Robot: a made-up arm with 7 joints.
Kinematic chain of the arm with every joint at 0, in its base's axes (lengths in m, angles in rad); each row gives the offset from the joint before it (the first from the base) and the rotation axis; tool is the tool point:
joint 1: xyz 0 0.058 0 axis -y
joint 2: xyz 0 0.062 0 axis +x
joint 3: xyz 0 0 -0.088 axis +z
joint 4: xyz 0 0 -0.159 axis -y
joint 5: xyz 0 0 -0.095 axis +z
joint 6: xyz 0 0 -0.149 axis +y
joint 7: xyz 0 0 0 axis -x
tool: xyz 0 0 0
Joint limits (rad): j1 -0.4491..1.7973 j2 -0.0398..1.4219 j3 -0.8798..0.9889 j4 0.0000..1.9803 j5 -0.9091..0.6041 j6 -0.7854..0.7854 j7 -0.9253..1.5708
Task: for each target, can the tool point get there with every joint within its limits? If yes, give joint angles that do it. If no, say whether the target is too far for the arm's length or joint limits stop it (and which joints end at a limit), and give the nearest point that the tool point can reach.
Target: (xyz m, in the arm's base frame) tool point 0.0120 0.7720 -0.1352
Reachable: no: too far | nearest point 0.0088 0.6007 -0.0997 | short by 0.175 m
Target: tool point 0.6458 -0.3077 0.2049
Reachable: no: too far | nearest point 0.4091 -0.0287 0.1298 | short by 0.373 m
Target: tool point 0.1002 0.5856 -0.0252
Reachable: yes | joints 0.2963 1.3070 0.6687 0.4802 -0.3547 -0.3855 1.1964
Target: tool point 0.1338 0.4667 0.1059
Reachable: yes | joints 0.8827 0.9628 0.7902 1.3300 0.3897 -0.4002 1.2217
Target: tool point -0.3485 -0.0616 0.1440
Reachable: no: joint limits stop it (at a limit: joint 1, joint 2, joint 4) | nearest point -0.1788 0.2943 0.1011 | short by 0.397 m
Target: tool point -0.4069 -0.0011 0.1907
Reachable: no: joint limits stop it (at a limit: joint 1, joint 2, joint 4) | nearest point -0.1761 0.2937 0.1067 | short by 0.384 m
